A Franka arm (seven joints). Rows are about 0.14 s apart.
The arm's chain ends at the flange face. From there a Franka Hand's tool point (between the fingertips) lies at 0.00 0.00 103.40 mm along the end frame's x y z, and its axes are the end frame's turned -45 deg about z.
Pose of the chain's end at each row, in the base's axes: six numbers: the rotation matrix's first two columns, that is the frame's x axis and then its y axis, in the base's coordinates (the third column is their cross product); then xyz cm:
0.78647, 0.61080, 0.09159, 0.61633, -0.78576, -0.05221, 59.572, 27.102, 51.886
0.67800, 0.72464, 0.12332, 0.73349, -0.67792, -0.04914, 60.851, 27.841, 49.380
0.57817, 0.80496, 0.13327, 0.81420, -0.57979, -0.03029, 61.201, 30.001, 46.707
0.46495, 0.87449, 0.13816, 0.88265, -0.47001, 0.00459, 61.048, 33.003, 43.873
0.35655, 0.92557, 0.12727, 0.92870, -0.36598, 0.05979, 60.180, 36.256, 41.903
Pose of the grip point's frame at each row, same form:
0.12031, 0.98752, 0.10168, 0.99193, -0.12372, 0.02785, 59.986, 28.110, 41.604
-0.03924, 0.99176, 0.12195, 0.99807, 0.03304, 0.05245, 61.347, 29.121, 39.132
-0.16690, 0.97917, 0.11565, 0.98455, 0.15922, 0.07282, 61.748, 31.304, 36.464
-0.29536, 0.95071, 0.09445, 0.95290, 0.28601, 0.10094, 61.761, 34.242, 33.632
-0.40457, 0.91326, 0.04772, 0.90881, 0.39569, 0.13227, 61.234, 37.258, 31.666

